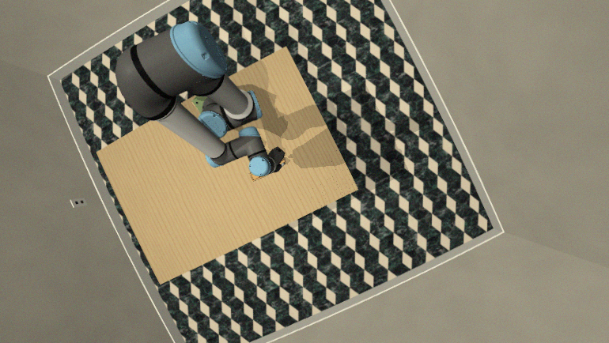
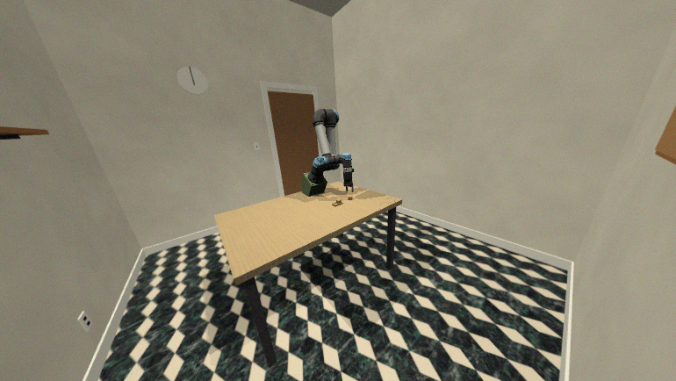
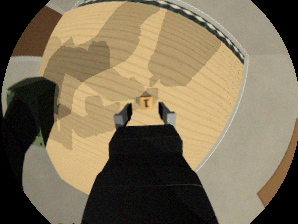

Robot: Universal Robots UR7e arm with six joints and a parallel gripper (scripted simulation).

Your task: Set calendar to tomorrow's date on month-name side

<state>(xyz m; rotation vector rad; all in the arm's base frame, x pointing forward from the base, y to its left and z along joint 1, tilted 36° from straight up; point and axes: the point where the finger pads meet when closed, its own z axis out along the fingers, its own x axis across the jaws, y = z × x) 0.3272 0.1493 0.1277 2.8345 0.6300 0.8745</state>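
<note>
My gripper is now 80 mm above the wooden cube. From my hand the other things lie so: wooden tray 10 mm ahead, 160 mm to the right, 90 mm below.
</note>
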